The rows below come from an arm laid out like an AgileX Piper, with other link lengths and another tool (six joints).
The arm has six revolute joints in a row. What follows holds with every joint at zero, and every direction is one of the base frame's. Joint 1 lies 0.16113 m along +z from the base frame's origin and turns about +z. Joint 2 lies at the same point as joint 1 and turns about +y. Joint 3 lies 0.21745 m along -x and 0.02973 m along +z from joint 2 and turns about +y. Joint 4 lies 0.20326 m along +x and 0.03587 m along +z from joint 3 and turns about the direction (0.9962, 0, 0.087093). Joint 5 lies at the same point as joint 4 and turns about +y. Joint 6 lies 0.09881 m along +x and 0.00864 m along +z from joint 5 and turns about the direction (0.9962, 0, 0.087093). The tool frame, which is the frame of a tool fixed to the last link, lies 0.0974 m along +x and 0.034 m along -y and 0.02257 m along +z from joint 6; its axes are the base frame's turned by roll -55.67, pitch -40.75 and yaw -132.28 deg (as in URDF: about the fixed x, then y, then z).
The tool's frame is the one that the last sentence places.
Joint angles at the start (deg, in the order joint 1, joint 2, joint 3, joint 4, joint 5, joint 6):
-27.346 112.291 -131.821 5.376 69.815 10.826
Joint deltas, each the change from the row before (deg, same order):
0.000 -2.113 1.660 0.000 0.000 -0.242
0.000 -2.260 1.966 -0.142 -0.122 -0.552
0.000 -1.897 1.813 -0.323 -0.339 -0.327
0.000 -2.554 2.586 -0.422 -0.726 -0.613
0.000 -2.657 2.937 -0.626 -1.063 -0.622
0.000 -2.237 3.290 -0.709 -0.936 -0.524
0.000 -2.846 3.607 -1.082 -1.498 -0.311
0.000 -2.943 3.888 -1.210 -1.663 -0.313
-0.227 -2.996 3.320 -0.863 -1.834 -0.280
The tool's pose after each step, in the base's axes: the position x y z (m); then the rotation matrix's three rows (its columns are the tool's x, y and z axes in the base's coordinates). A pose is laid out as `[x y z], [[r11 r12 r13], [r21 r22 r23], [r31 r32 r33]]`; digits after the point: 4 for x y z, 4 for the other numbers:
[0.3721 -0.2134 0.3214], [[-0.2331 -0.7396 0.6314], [-0.7058 -0.3180 -0.6331], [0.6690 -0.5932 -0.4479]]
[0.3657 -0.2106 0.3276], [[-0.2313 -0.7360 0.6362], [-0.6992 -0.3290 -0.6348], [0.6765 -0.5916 -0.4385]]
[0.3602 -0.2089 0.3323], [[-0.2325 -0.7340 0.6381], [-0.6916 -0.3366 -0.6391], [0.6839 -0.5899 -0.4293]]
[0.3531 -0.2068 0.3381], [[-0.2337 -0.7299 0.6424], [-0.6797 -0.3498 -0.6447], [0.6953 -0.5873 -0.4144]]
[0.3459 -0.2053 0.3433], [[-0.2361 -0.7265 0.6453], [-0.6647 -0.3637 -0.6527], [0.7089 -0.5830 -0.3970]]
[0.3390 -0.2043 0.3428], [[-0.2292 -0.7319 0.6416], [-0.6540 -0.3724 -0.6585], [0.7209 -0.5706 -0.3934]]
[0.3306 -0.2038 0.3457], [[-0.2340 -0.7327 0.6391], [-0.6350 -0.3826 -0.6711], [0.7362 -0.5628 -0.3758]]
[0.3218 -0.2035 0.3478], [[-0.2376 -0.7344 0.6358], [-0.6141 -0.3935 -0.6841], [0.7526 -0.5530 -0.3575]]
[0.3130 -0.2035 0.3533], [[-0.2533 -0.7286 0.6364], [-0.5913 -0.4040 -0.6979], [0.7656 -0.5531 -0.3285]]

